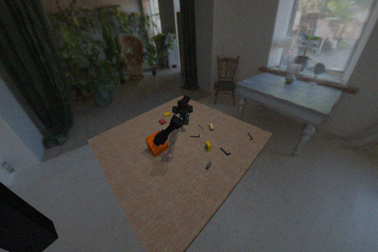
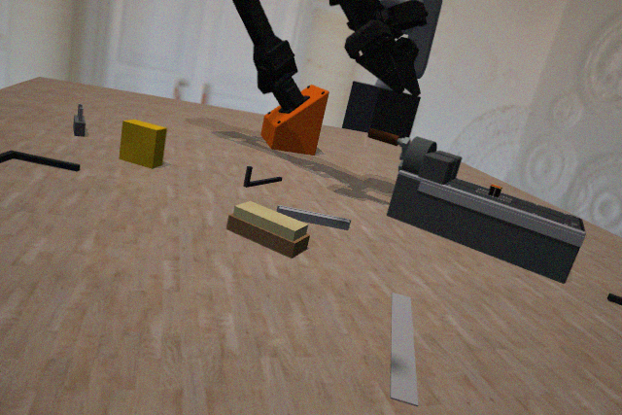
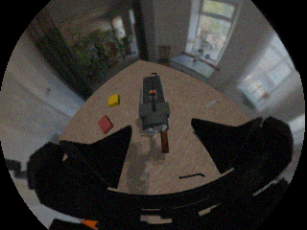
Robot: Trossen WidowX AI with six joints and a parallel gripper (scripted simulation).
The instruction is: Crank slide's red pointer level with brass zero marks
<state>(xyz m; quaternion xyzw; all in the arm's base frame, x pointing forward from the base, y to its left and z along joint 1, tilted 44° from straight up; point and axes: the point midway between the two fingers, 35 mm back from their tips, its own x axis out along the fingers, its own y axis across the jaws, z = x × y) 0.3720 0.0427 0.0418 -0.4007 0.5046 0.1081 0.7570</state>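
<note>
Now: gripper tip 10 mm past the brown crank handle, 20 mm to the left of it and 70 mm above it. Round my gripper tip: red pointer 130 mm ahead, 100 mm to the left, 110 mm below; then red block 80 mm behind, 250 mm to the left, 180 mm below; then grey bar 70 mm ahead, 160 mm to the right, 180 mm below.
</note>
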